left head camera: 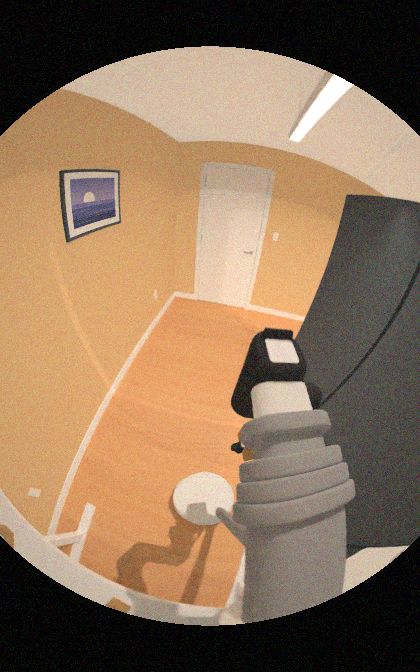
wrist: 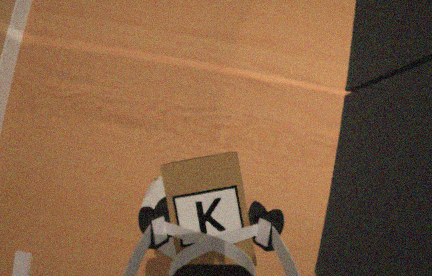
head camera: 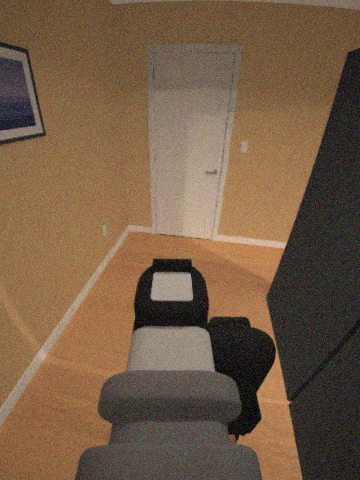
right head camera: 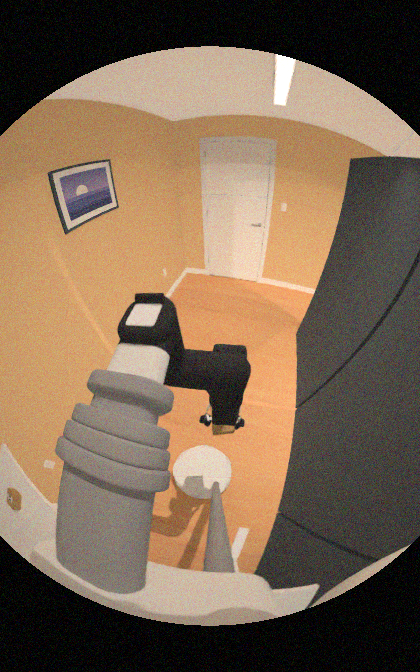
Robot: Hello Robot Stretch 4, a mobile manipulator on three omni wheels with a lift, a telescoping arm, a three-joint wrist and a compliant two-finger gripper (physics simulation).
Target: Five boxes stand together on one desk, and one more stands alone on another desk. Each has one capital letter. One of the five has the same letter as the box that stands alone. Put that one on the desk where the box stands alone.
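Frame: origin at the robot's base, x back, y right, z up, level; centimetres.
Seen in the pictures: gripper, between the fingertips: [wrist: 211, 215].
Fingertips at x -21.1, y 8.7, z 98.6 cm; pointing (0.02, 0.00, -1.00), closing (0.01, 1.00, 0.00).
A point is followed by its place in that frame.
My gripper [right head camera: 223, 424] [wrist: 211, 215] @(x -21.1, y 8.7, z 98.6 cm) is shut on a brown box [left head camera: 248, 454] [right head camera: 223, 429] [wrist: 200, 172] @(x -25.6, y 7.8, z 103.5 cm) with a black K on a white label, held between the two dark fingertips above the wooden floor. In the left head view the arm hides most of the gripper. A white desk [right head camera: 25, 472] shows in part at the lower left edge of the right head view, with a brown box [right head camera: 14, 499] on it; its letter is too small to read. The box that stands alone cannot be identified in these views.
A tall dark partition [head camera: 325, 250] [left head camera: 370, 400] [right head camera: 360, 350] [wrist: 385, 150] stands close on the right. A white door [head camera: 192, 150] @(x -256.1, y 19.9, z 111.4 cm) [left head camera: 230, 240] [right head camera: 237, 210] is in the far wall. A wall with a framed picture [left head camera: 95, 200] [right head camera: 85, 192] runs along the left. A white desk leg [left head camera: 85, 525] shows at the lower left.
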